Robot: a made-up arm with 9 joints. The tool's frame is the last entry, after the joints.
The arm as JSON. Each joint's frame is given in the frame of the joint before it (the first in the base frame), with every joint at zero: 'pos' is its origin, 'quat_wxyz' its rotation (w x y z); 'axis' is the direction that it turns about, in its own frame. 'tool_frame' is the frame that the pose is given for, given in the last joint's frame.
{
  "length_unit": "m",
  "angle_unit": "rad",
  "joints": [
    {
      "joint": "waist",
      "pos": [
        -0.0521,
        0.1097,
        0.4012
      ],
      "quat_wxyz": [
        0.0,
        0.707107,
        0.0,
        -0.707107
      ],
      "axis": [
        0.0,
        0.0,
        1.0
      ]
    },
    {
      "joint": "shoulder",
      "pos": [
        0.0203,
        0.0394,
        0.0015
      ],
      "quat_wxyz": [
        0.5,
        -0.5,
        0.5,
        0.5
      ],
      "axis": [
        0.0,
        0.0,
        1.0
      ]
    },
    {
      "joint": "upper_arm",
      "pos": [
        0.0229,
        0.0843,
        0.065
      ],
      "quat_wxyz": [
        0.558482,
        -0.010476,
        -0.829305,
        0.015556
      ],
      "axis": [
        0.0,
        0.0,
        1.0
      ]
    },
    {
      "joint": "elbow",
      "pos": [
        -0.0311,
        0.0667,
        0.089
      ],
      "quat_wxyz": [
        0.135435,
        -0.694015,
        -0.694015,
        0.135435
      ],
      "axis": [
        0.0,
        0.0,
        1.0
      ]
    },
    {
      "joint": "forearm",
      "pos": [
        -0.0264,
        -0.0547,
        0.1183
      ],
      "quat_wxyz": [
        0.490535,
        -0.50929,
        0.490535,
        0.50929
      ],
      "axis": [
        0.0,
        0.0,
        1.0
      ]
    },
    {
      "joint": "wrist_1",
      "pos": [
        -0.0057,
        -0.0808,
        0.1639
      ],
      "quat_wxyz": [
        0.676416,
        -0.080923,
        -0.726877,
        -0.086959
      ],
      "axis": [
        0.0,
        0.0,
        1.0
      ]
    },
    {
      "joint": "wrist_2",
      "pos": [
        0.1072,
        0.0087,
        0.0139
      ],
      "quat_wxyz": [
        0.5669,
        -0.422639,
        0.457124,
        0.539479
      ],
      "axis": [
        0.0,
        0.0,
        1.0
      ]
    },
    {
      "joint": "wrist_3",
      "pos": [
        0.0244,
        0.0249,
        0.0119
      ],
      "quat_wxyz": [
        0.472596,
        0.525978,
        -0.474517,
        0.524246
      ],
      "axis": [
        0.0,
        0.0,
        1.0
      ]
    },
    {
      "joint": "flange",
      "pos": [
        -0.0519,
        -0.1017,
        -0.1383
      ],
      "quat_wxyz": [
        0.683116,
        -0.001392,
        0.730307,
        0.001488
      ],
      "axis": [
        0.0,
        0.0,
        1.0
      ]
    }
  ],
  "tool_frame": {
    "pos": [
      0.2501,
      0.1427,
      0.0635
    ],
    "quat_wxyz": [
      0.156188,
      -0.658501,
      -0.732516,
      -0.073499
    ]
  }
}
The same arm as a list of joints. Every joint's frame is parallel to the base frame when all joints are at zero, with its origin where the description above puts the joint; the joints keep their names.
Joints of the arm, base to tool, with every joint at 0 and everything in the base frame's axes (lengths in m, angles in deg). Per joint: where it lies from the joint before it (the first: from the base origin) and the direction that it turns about. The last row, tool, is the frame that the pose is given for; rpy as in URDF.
waist: axis -x offset -0.0521 0.1097 0.4012
shoulder: axis -y offset -0.0015 -0.0394 -0.0203
upper_arm: axis -0.926629 0.375712 -0.0141 offset 0.0229 -0.065 0.0843
elbow: axis +x offset -0.0708 0.0647 0.0643
forearm: axis -y offset 0.1183 0.0537 -0.0284
wrist_1: axis 0.969269 0.069798 -0.235893 offset 0.0057 -0.1639 0.0808
wrist_2: axis -0.0064 -0.0629 -0.997999 offset 0.0191 -0.1061 -0.0117
wrist_3: axis -0.0307 -0.997301 0.0667 offset -0.0262 0.0223 -0.0132
flange: axis -z offset -0.0971 0.1445 0.043
tool: offset 0.1504 0.2456 -0.0635 rpy 5.95 19 -6.87

